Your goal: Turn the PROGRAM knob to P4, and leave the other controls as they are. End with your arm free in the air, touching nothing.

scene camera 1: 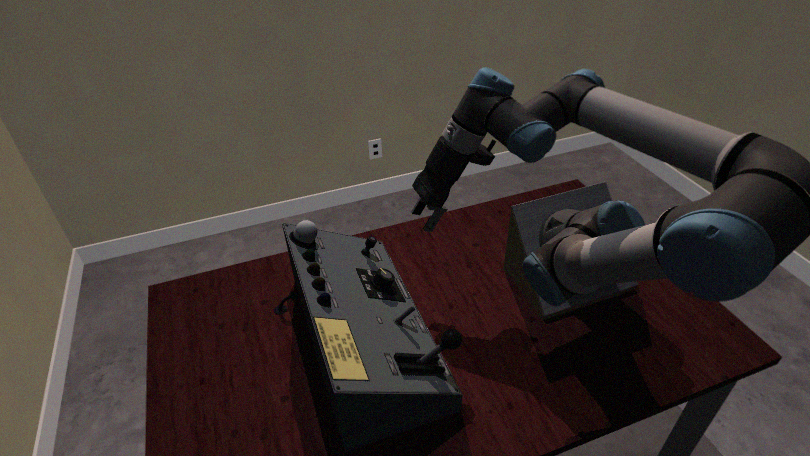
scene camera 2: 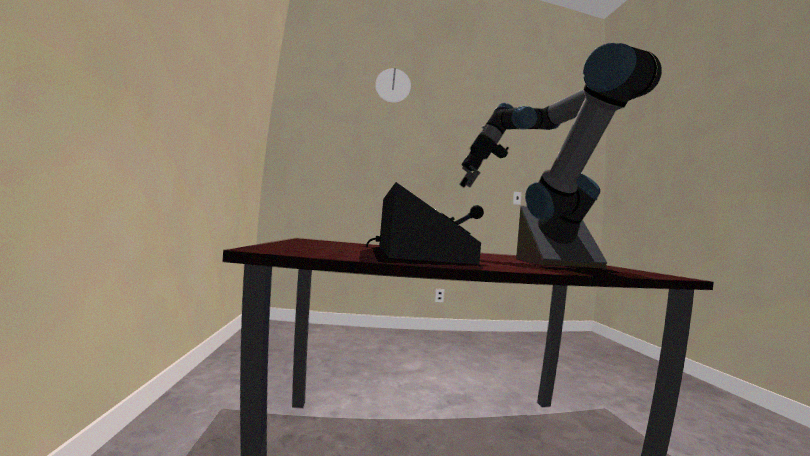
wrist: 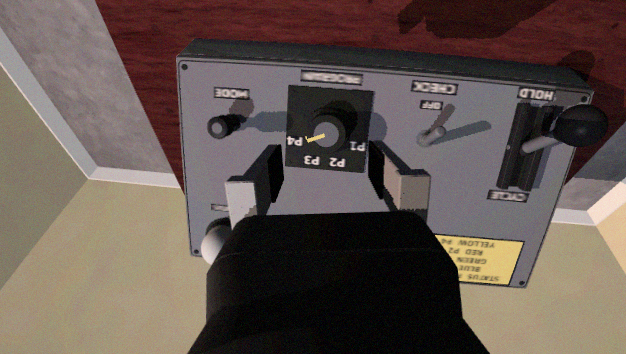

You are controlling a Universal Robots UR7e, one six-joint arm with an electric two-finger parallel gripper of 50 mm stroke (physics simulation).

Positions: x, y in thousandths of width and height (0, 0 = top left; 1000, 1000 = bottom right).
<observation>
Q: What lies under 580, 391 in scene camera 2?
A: The gripper.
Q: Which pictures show the gripper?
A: Scene camera 1, scene camera 2 and the wrist view: all of them.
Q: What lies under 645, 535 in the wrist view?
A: The gripper.
</observation>
